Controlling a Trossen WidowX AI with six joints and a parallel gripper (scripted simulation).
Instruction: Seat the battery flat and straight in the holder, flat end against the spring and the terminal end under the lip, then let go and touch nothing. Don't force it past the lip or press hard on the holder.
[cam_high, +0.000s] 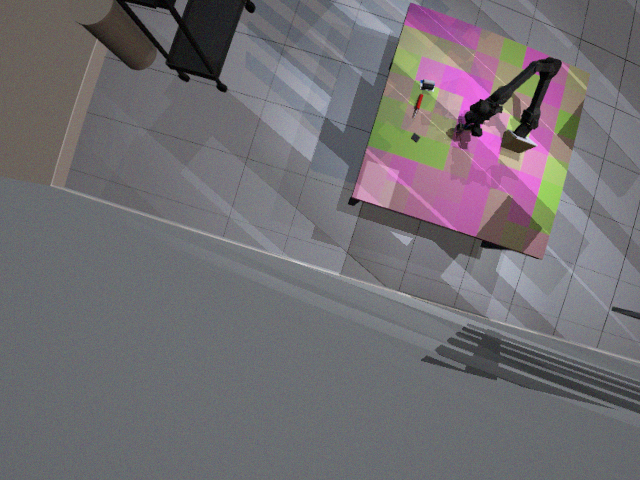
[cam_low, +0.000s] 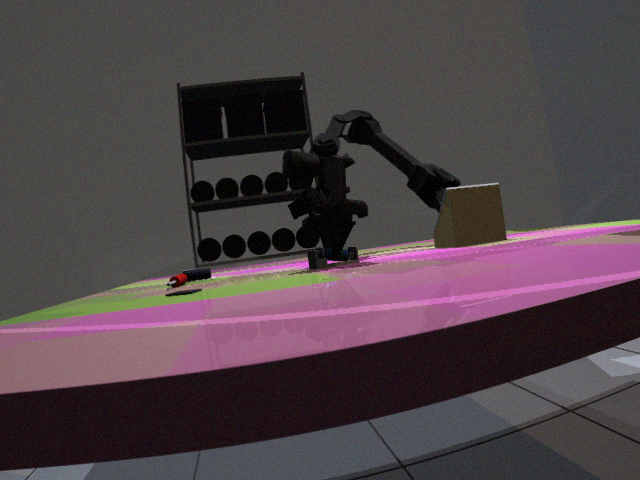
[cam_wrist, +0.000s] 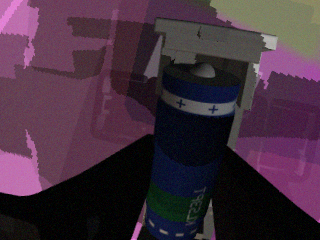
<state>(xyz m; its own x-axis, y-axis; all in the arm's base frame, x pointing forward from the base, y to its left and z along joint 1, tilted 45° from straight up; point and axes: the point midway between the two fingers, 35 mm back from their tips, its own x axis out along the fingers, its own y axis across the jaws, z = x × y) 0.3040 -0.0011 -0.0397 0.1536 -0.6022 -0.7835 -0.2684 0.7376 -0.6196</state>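
The battery is 1 cm above my gripper tip. The rest, counted from my gripper tip: dark remote battery door (28 cm ahead, 15 cm to the left, 1 cm below).
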